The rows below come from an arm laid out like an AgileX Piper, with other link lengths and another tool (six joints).
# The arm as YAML. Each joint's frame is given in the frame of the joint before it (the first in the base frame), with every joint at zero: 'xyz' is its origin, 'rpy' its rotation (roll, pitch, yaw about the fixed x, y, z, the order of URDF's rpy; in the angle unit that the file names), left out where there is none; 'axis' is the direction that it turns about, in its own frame. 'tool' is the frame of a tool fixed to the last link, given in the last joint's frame.
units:
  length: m
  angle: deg
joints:
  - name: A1
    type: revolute
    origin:
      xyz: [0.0, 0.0, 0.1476]
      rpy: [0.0, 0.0, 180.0]
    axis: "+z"
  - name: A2
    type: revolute
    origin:
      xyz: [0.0, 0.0, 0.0]
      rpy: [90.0, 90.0, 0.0]
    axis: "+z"
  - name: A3
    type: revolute
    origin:
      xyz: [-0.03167, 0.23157, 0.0]
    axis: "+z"
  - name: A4
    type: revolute
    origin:
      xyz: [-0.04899, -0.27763, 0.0]
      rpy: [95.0, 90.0, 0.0]
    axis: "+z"
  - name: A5
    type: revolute
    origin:
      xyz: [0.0, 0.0, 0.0]
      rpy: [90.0, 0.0, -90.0]
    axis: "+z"
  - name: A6
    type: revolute
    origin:
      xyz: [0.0, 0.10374, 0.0]
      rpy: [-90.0, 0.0, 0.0]
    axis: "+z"
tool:
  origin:
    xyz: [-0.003, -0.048, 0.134]
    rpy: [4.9, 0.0, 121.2]
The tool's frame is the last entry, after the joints.
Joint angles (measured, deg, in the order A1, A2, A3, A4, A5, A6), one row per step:
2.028 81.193 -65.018 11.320 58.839 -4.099
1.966 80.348 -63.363 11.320 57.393 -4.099
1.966 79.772 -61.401 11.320 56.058 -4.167
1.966 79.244 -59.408 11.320 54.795 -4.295
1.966 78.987 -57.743 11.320 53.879 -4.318
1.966 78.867 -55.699 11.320 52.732 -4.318
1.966 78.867 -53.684 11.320 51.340 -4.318
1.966 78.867 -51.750 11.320 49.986 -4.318
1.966 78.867 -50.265 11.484 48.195 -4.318
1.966 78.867 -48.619 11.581 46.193 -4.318
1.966 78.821 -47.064 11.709 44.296 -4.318
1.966 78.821 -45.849 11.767 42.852 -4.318
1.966 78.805 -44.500 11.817 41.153 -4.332
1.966 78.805 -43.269 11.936 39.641 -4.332
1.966 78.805 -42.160 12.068 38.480 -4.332
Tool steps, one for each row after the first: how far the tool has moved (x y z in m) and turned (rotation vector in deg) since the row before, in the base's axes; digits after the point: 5 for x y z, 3 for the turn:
-0.00110 -0.00102 -0.00329 -0.036 -0.609 -0.340
-0.00319 -0.00068 -0.00706 -0.084 0.063 -0.193
-0.00385 -0.00070 -0.00767 -0.113 0.202 -0.123
-0.00395 -0.00055 -0.00765 -0.074 0.504 -0.152
-0.00513 -0.00071 -0.01045 -0.094 0.797 -0.215
-0.00446 -0.00083 -0.01059 -0.112 0.647 -0.258
-0.00454 -0.00083 -0.01005 -0.117 0.603 -0.248
-0.00064 -0.00046 -0.00659 0.023 -0.270 -0.390
-0.00089 -0.00085 -0.00734 -0.066 -0.318 -0.405
-0.00094 -0.00076 -0.00656 -0.041 -0.351 -0.400
-0.00110 -0.00074 -0.00538 -0.077 -0.202 -0.288
-0.00098 -0.00095 -0.00573 -0.116 -0.336 -0.316
-0.00114 -0.00070 -0.00522 -0.044 -0.250 -0.329
-0.00191 -0.00050 -0.00488 -0.011 -0.027 -0.275

